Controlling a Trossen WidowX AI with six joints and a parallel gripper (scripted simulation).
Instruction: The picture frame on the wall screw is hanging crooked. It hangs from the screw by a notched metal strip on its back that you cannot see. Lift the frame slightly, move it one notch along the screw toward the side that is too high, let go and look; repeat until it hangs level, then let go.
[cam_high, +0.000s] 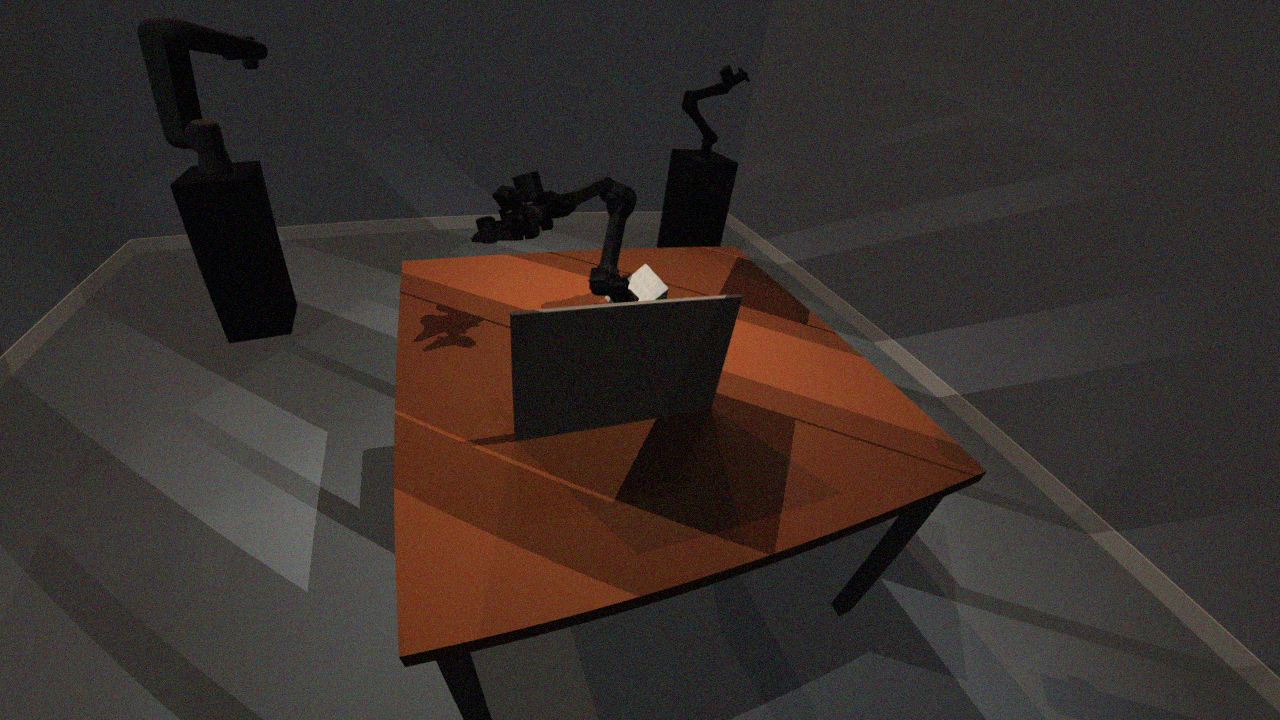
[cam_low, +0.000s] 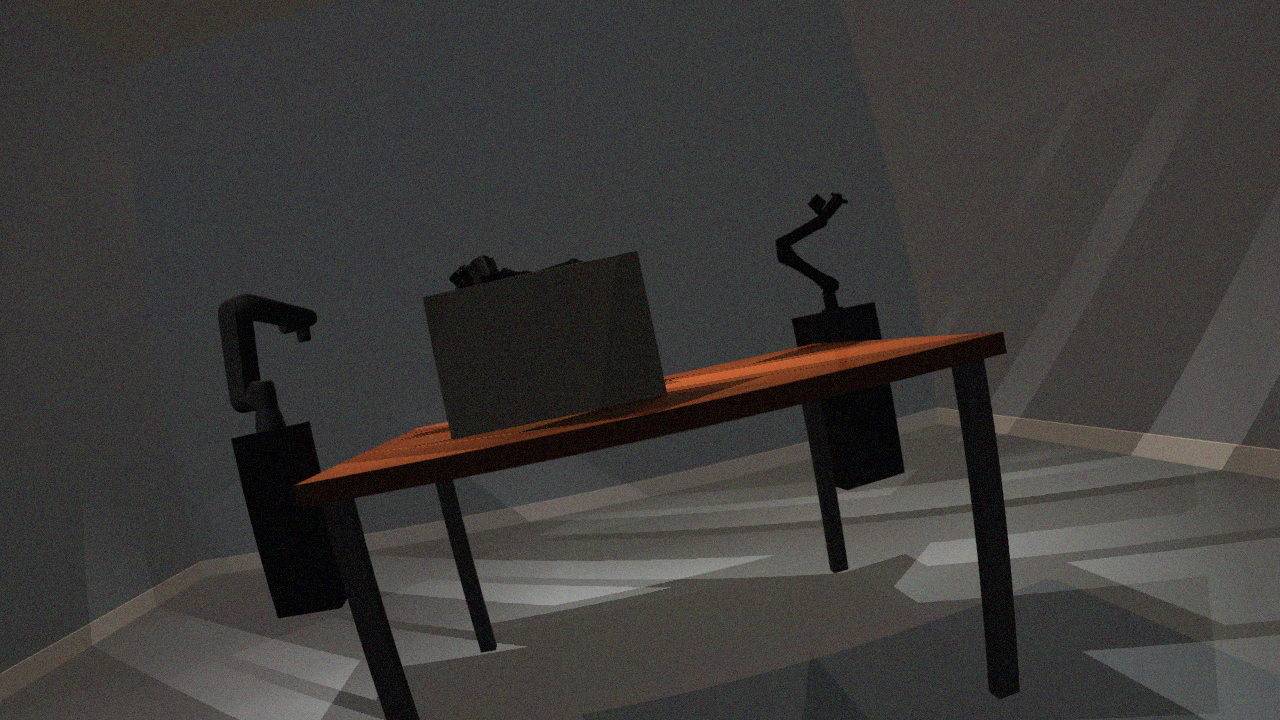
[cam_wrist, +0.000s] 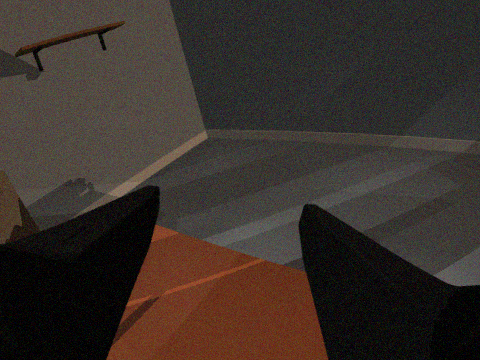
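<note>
Now: the yellow-brown picture frame 32 cm ahead of my gripper tip, 22 cm to the left of it and 15 cm below it. Also, from my gripper tip: wall panel (33 cm ahead, 22 cm to the left, 16 cm below).
</note>
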